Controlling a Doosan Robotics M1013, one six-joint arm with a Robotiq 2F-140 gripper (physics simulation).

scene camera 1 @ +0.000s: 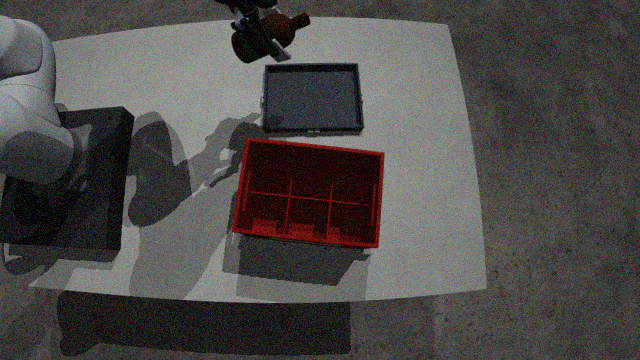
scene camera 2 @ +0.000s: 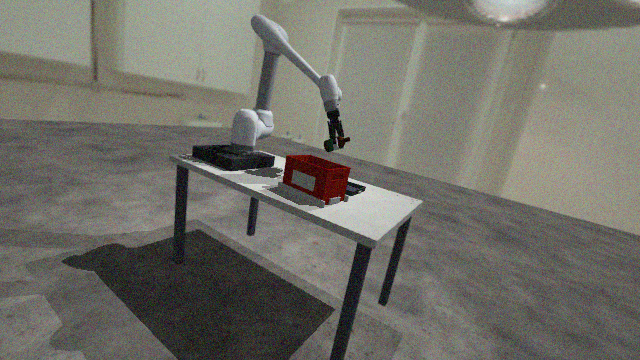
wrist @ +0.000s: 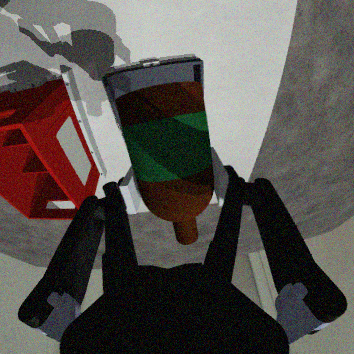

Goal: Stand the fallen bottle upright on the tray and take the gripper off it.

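Seen in the pictures: gripper, fingertip midpoint: (scene camera 1: pixel 283 42) (scene camera 2: pixel 339 149); arm's base, origin of the base link: (scene camera 1: pixel 64 160) (scene camera 2: pixel 242 151).
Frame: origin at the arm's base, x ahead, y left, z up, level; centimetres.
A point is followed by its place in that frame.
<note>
The brown bottle (scene camera 1: pixel 279 29) @[y 12.8, x 61.2, z 21.8 cm] (scene camera 2: pixel 329 145) @[y 11.1, x 56.5, z 16.1 cm] (wrist: pixel 167 145) @[y 15.1, x 54.8, z 19.8 cm] with a green band is held in the air, lying roughly on its side. Its neck points to the right in both scene views and towards the gripper's palm in the wrist view. My gripper (scene camera 1: pixel 262 36) (scene camera 2: pixel 336 143) @[y 14.9, x 61.8, z 14.7 cm] (wrist: pixel 175 162) @[y 14.9, x 61.8, z 14.7 cm] is shut on the bottle's body, a finger on each side. The dark grey tray (scene camera 1: pixel 360 100) @[y 9.5, x 80.0, z -4.5 cm] (scene camera 2: pixel 356 188) @[y 18.4, x 76.2, z -6.5 cm] (wrist: pixel 150 63) @[y 13.1, x 54.9, z -5.4 cm] lies flat on the table. The bottle is well above table height and apart from the tray. In the wrist view it covers most of the tray.
A red crate (scene camera 1: pixel 315 146) @[y -7.3, x 66.3, z 10.5 cm] (scene camera 2: pixel 336 184) @[y -19.0, x 77.7, z 2.6 cm] (wrist: pixel 47 145) @[y -5.5, x 59.0, z 7.9 cm] with compartments stands close beside the tray. The arm's black base block (scene camera 1: pixel 95 225) @[y -17.8, x 11.4, z 0.0 cm] (scene camera 2: pixel 232 157) @[y -20.3, x 11.3, z 0.3 cm] is at the left of the white table (scene camera 1: pixel 425 150) @[y -4.7, x 95.9, z -7.0 cm] (scene camera 2: pixel 385 210) @[y -4.2, x 100.6, z -7.0 cm]. Shadows of the arm fall between base and crate.
</note>
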